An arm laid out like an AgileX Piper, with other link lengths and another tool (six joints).
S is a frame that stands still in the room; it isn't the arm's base.
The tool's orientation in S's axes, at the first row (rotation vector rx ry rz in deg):
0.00, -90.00, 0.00
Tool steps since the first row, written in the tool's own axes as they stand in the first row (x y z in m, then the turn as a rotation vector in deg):
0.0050, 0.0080, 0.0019, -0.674, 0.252, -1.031
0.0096, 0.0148, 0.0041, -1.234, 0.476, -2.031
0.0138, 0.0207, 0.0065, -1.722, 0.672, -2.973
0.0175, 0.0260, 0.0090, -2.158, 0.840, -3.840
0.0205, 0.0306, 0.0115, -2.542, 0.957, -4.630
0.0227, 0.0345, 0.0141, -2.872, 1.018, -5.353
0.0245, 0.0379, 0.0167, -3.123, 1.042, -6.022
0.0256, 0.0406, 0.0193, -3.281, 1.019, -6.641
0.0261, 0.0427, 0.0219, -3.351, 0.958, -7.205
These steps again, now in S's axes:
-0.0019, 0.0080, 0.0050, 1.031, 0.252, -0.674
-0.0041, 0.0148, 0.0096, 2.031, 0.476, -1.234
-0.0065, 0.0207, 0.0138, 2.973, 0.672, -1.722
-0.0090, 0.0260, 0.0175, 3.840, 0.840, -2.158
-0.0115, 0.0306, 0.0205, 4.630, 0.957, -2.542
-0.0141, 0.0345, 0.0227, 5.353, 1.018, -2.872
-0.0167, 0.0379, 0.0245, 6.022, 1.042, -3.123
-0.0193, 0.0406, 0.0256, 6.641, 1.019, -3.281
-0.0219, 0.0427, 0.0261, 7.205, 0.958, -3.351

